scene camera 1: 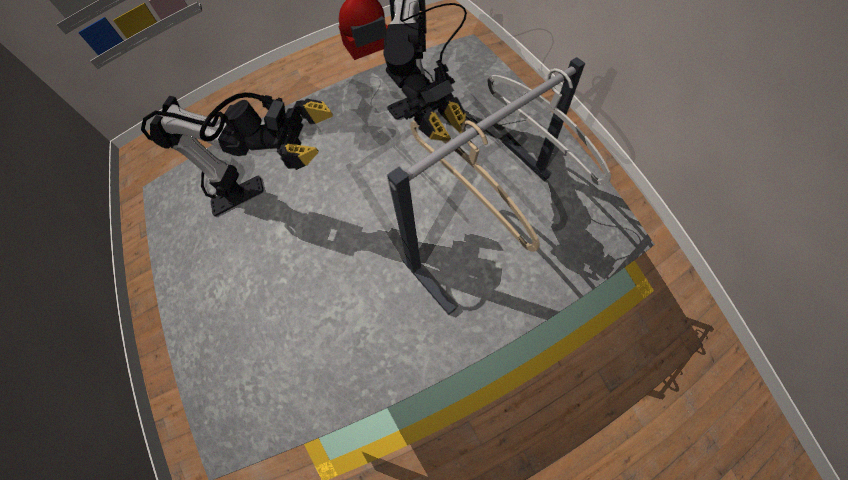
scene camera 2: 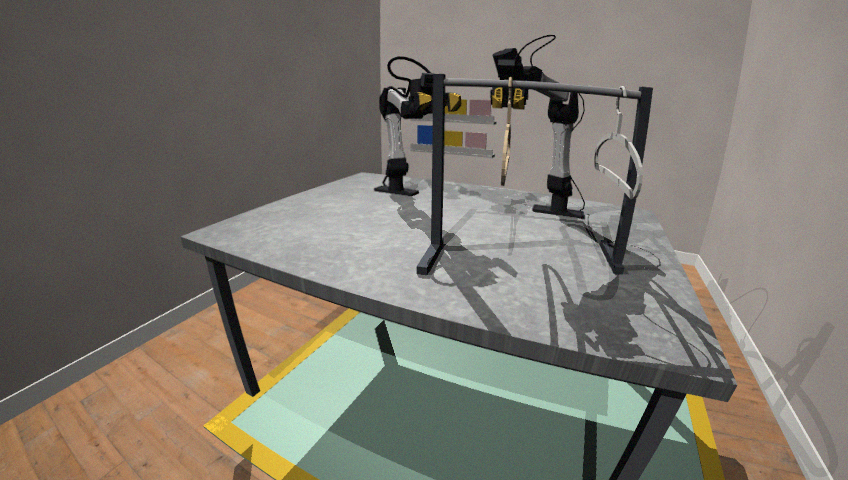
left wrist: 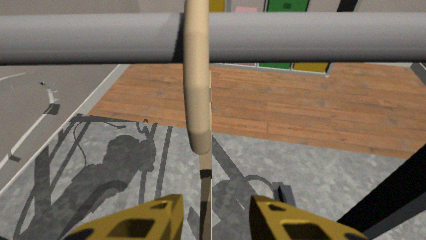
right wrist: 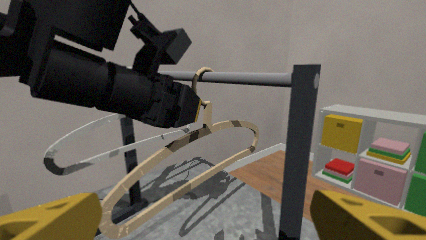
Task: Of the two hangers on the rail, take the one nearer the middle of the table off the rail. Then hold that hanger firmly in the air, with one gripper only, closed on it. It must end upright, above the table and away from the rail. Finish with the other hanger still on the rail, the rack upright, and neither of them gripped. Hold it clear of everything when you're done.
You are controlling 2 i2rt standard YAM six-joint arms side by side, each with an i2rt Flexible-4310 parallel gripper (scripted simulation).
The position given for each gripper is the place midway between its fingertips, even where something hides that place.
Observation:
In view: the left gripper (scene camera 1: 455, 136), the right gripper (scene camera 1: 324, 131), a tan hanger (right wrist: 119, 190) and a white hanger (scene camera 1: 552, 106).
The white hanger is seen too in scene camera 2 (scene camera 2: 632, 194). The left gripper shows as well in the left wrist view (left wrist: 216, 204) and in the right wrist view (right wrist: 191, 110). The right gripper also shows in the right wrist view (right wrist: 206, 200).

